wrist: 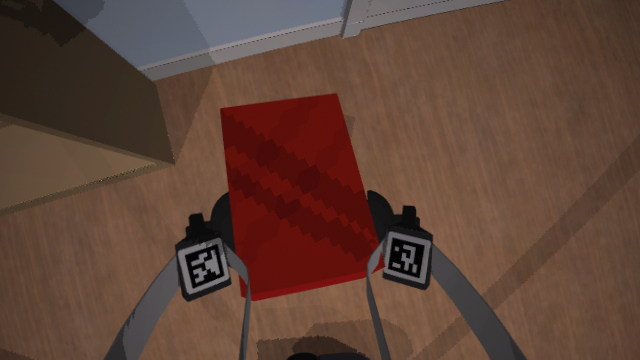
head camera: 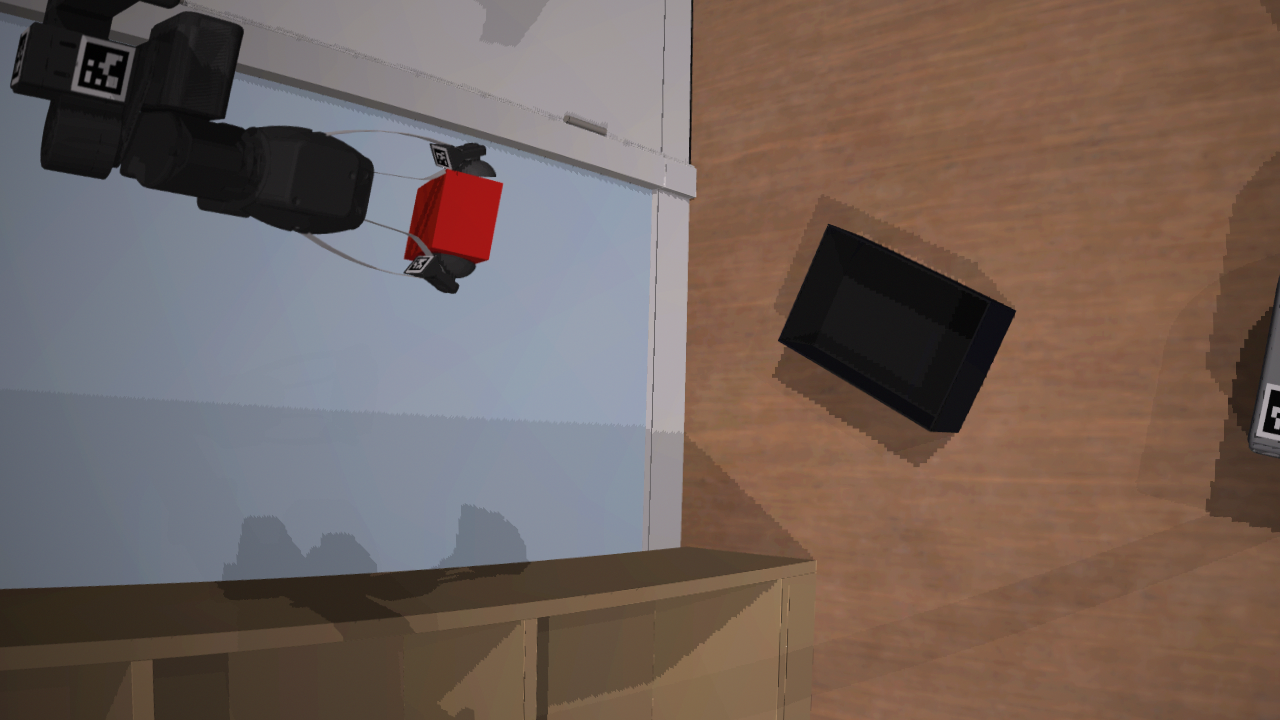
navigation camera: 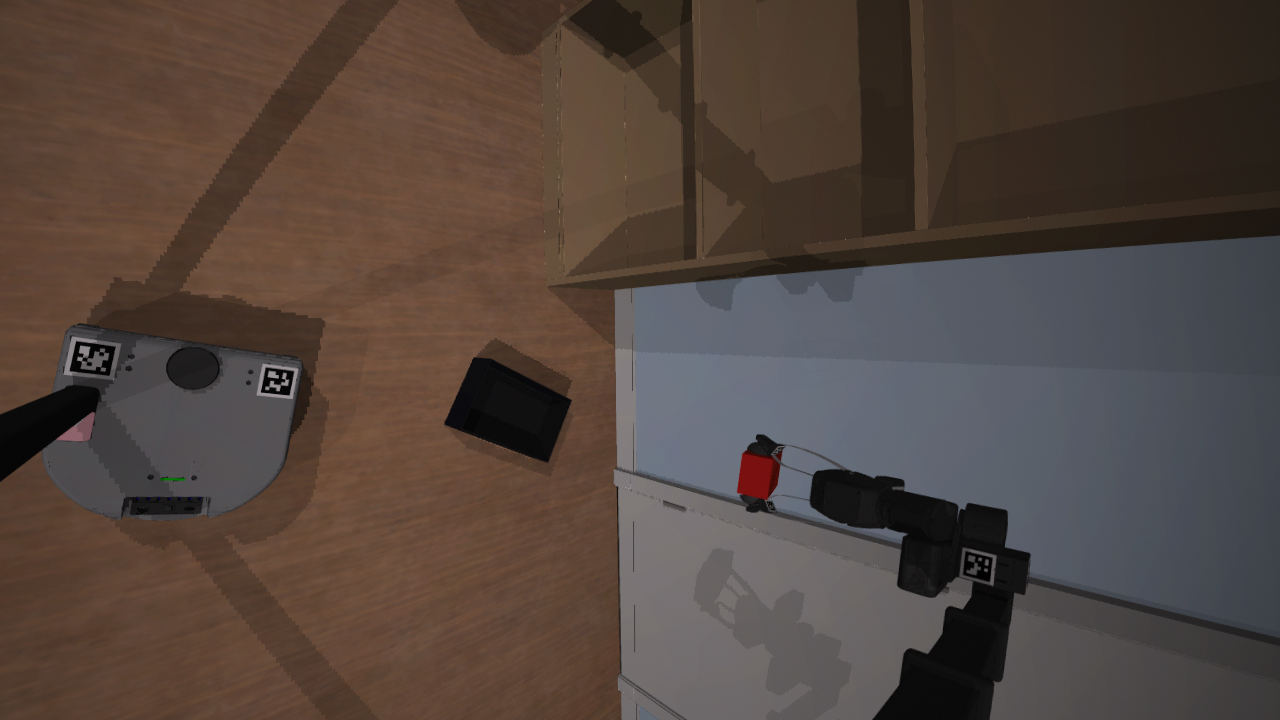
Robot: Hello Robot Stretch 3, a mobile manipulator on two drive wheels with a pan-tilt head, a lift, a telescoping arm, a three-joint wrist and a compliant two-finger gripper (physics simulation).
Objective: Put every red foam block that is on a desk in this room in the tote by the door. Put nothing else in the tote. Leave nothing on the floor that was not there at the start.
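Seen in the pictures: gripper, between the fingertips: [wrist: 303,217] [head camera: 476,221] [navigation camera: 747,470]; robot's base, origin of its link: [navigation camera: 193,366].
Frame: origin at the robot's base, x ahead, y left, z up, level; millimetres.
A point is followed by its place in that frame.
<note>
A red foam block [head camera: 458,217] @[x -19, y -618, z 903 mm] [navigation camera: 759,473] @[x -17, y -618, z 902 mm] [wrist: 300,195] @[x -19, y -659, z 905 mm] is held between the two fingertips of my gripper [head camera: 454,219] @[x -21, y -647, z 866 mm] [navigation camera: 759,474] @[x -21, y -647, z 866 mm] [wrist: 303,217] @[x -21, y -647, z 866 mm], which is shut on it. In the head view the gripper and block show in front of the blue wall area, to the left of the tote. The black tote [head camera: 973,376] @[x 33, y -575, z 44 mm] [navigation camera: 462,407] @[x -18, y -561, z 62 mm] stands on the wooden floor, its open top facing up, and no block shows inside it. The block and gripper are apart from the tote. The tote does not show in the wrist view.
A wooden shelf unit [head camera: 799,626] @[x 480, y -769, z 46 mm] [navigation camera: 552,161] @[x 745, y -708, z 52 mm] [wrist: 125,120] @[x 397, y -873, z 276 mm] stands along the wall beside the tote's side of the floor. A white door or panel [head camera: 572,53] @[x -373, y -1256, z 317 mm] [navigation camera: 680,591] @[x -537, y -1294, z 306 mm] adjoins the blue wall [head camera: 537,358] @[x 139, y -1162, z 344 mm] [navigation camera: 895,394] @[x 161, y -1158, z 932 mm]. My grey base [navigation camera: 205,429] @[x -101, y -34, z 160 mm] stands on the floor beyond the tote.
</note>
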